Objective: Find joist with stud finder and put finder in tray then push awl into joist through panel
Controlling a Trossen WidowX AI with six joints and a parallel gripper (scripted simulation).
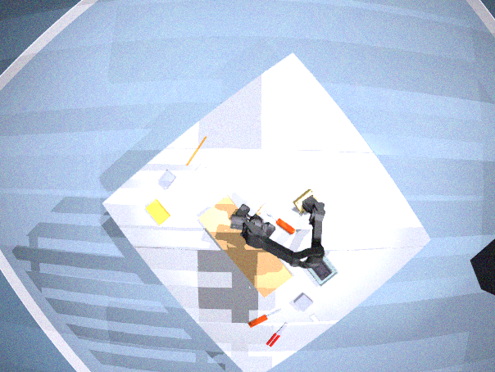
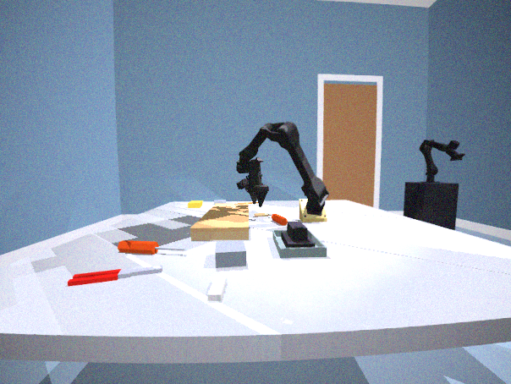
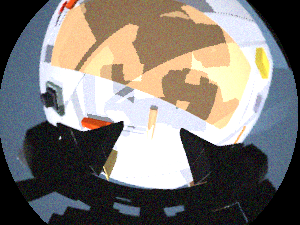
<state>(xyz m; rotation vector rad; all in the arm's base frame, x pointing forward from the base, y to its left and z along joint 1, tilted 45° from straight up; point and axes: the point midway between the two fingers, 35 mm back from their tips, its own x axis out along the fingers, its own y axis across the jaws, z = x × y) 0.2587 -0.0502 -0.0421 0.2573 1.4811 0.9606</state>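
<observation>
My gripper tip is now 60 mm past the awl, 50 mm above it and 20 mm to the left of it. Also, from my gripper tip: pencil 430 mm to the right, 80 mm ahead, 50 mm below; then dark stud finder 420 mm to the left, 150 mm behind; then tray 400 mm to the left, 140 mm behind, 40 mm below.
</observation>
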